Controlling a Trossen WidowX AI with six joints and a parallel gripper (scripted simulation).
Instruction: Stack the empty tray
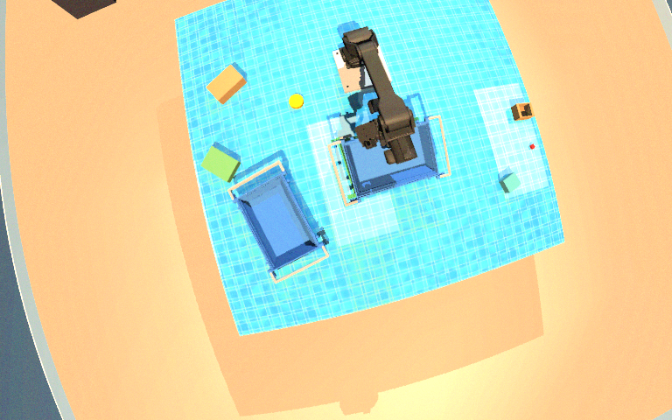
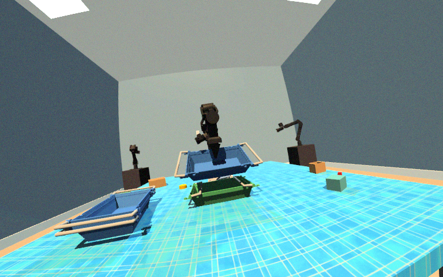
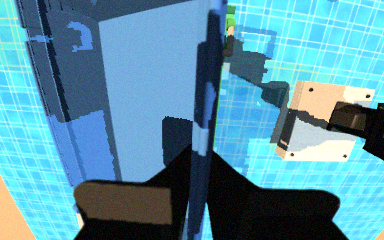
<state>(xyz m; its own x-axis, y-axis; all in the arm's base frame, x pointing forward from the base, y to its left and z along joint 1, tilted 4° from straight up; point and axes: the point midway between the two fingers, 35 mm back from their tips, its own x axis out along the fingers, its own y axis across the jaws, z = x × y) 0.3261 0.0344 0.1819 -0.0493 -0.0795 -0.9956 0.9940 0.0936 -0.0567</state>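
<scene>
The blue tray lies 8 cm ahead of my gripper tip and 1 cm to the left of it. Round my gripper tip: yellow disc: 21 cm behind, 25 cm to the right, 17 cm below; then green block: 4 cm behind, 55 cm to the right, 16 cm below; then teal cube: 21 cm ahead, 45 cm to the left, 16 cm below.
</scene>
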